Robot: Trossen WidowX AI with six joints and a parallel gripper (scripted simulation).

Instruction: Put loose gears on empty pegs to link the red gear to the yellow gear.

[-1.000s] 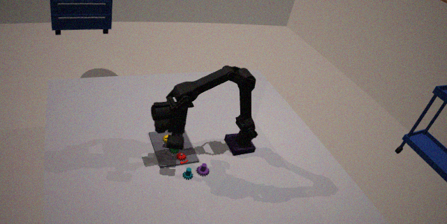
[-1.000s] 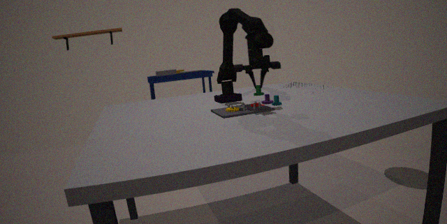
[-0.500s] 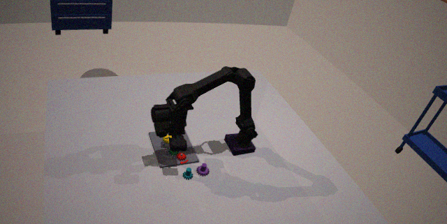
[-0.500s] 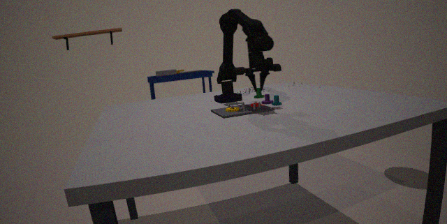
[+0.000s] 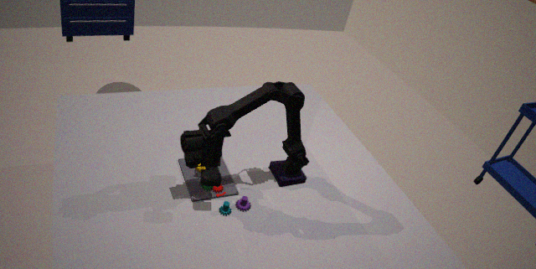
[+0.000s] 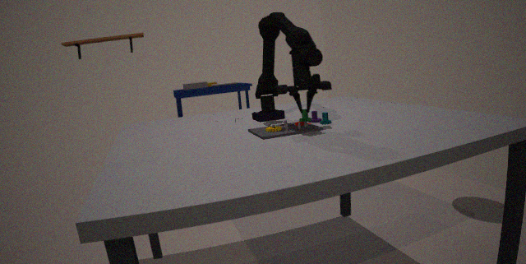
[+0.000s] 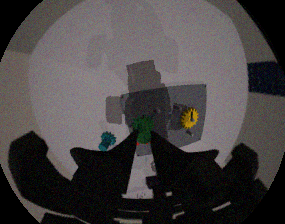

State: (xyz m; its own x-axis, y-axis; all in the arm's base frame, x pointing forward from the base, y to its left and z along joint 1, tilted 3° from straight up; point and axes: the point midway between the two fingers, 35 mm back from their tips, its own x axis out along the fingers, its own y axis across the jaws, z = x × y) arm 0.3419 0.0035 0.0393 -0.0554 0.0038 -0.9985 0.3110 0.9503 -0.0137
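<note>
My gripper tip is now 4 cm past the red gear and 4 cm above it. Round my gripper tip: teal gear: 3 cm behind, 10 cm to the left, 4 cm below; then red arrow: 4 cm behind, 3 cm to the left, 5 cm below; then green gear: 1 cm below.
</note>
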